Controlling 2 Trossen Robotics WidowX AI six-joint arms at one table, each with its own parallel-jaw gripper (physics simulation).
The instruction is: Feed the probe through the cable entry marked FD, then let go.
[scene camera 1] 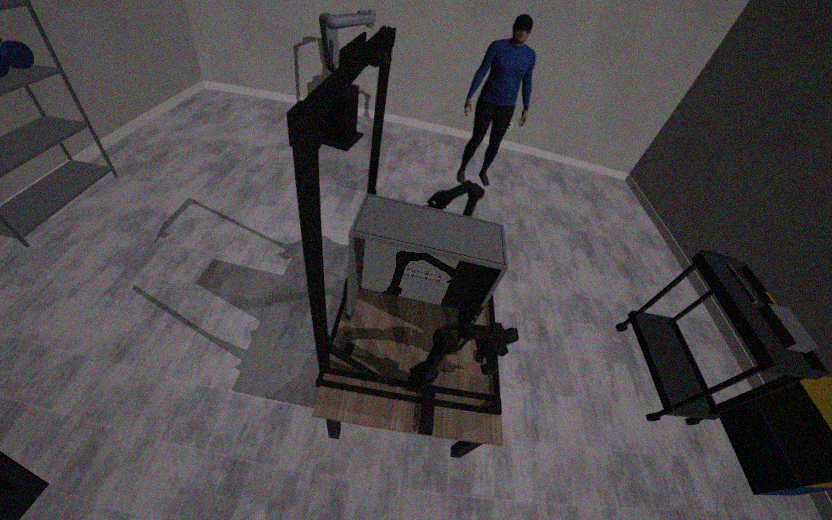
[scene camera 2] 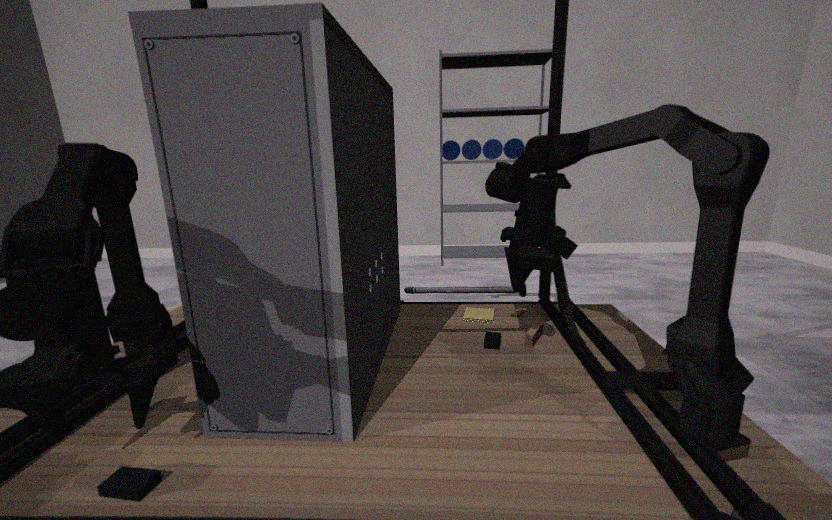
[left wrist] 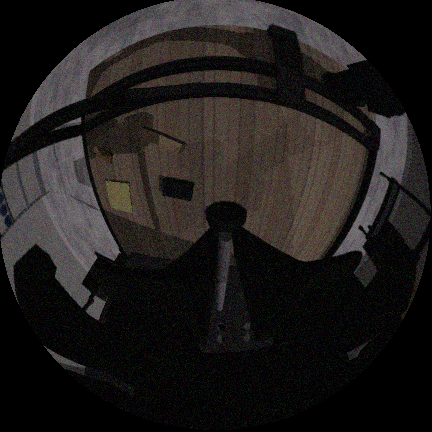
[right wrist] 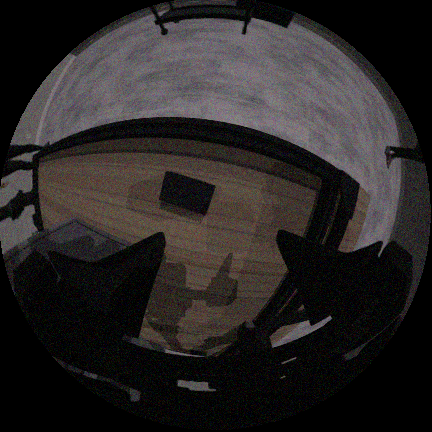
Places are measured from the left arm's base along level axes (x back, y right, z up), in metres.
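Pixels of known places: left gripper, fingertip midpoint: [scene camera 2: 515, 289] [left wrist: 224, 230]; right gripper, fingertip midpoint: [scene camera 1: 480, 359] [scene camera 2: 101, 434] [right wrist: 222, 237]; left arm's base at its link origin: [scene camera 2: 708, 431] [left wrist: 341, 88]; right arm's base at its link origin: [scene camera 1: 415, 384] [right wrist: 253, 332].
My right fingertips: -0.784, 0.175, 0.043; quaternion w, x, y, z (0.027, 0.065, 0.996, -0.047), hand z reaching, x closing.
Observation:
Ahead of a thing's pixels: the offset from my right fingertips to its middle, as dx, dy, dz. "spot": to the spot under its first point.
The probe, a thin grey rod @(+0.550, +0.139, +0.089) [scene camera 2: 463, 290] [left wrist: 223, 275], is held roughly level. Its free end points left toward the dark face of the tall grey cabinet @(+0.298, +0.258, +0.220) [scene camera 2: 239, 153] [scene camera 1: 429, 226], and appears outside it. Small pale openings @(spot: +0.387, +0.172, +0.137) [scene camera 2: 375, 269] pierce that face; the FD mark cannot be read. My left gripper [scene camera 2: 521, 291] [left wrist: 224, 230] is shut on the probe near its dark round end. The left gripper does not show in scene camera 1. My right gripper [scene camera 1: 489, 367] [scene camera 2: 176, 412] [right wrist: 222, 237] is open and empty, low over the table beside the cabinet.
A yellow pad @(+0.677, +0.350, -0.057) [scene camera 2: 478, 314] [left wrist: 119, 195], a black block @(+0.642, +0.199, -0.056) [scene camera 2: 492, 340] [left wrist: 177, 188] and a small wooden block @(+0.737, +0.187, -0.049) [scene camera 2: 533, 334] lie on the table under the left arm. Another black block @(+0.035, -0.032, -0.056) [scene camera 2: 130, 483] [right wrist: 187, 192] lies near the right gripper. Dark rails [scene camera 2: 638, 392] run along the table.

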